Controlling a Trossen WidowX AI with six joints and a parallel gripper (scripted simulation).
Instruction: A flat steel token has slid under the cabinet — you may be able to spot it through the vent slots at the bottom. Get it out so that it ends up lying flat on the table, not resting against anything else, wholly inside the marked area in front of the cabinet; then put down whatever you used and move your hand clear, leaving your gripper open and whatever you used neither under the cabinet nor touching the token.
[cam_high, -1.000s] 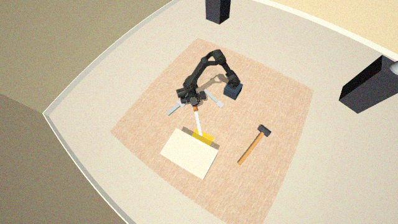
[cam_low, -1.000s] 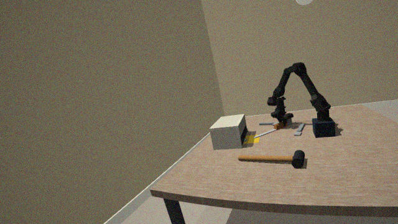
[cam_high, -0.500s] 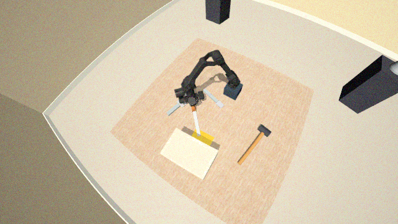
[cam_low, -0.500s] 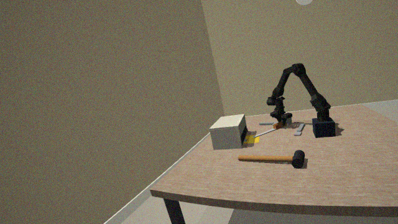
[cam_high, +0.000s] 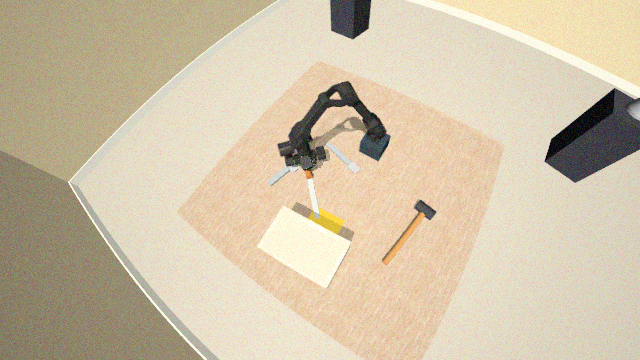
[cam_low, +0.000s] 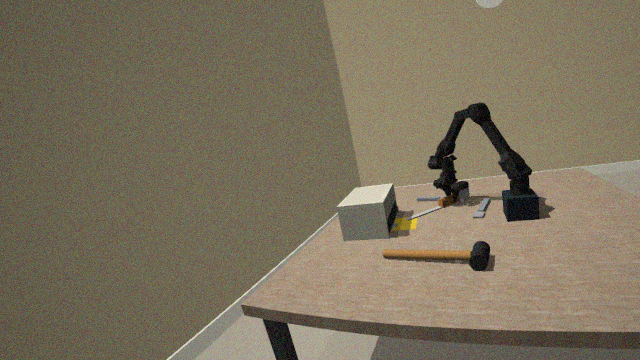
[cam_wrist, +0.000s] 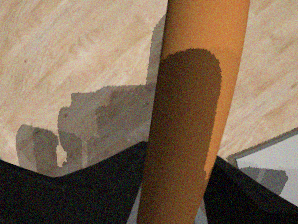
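The tiny cube is 50 mm behind my gripper tip and 30 mm to the right of it. From my gripper tip the other things lie so: grey t-shaped tool 90 mm ahead, 60 mm to the right; then grey flat tool 140 mm behind, 130 mm to the left; then grey block 40 mm behind, 60 mm to the right, 30 mm above.
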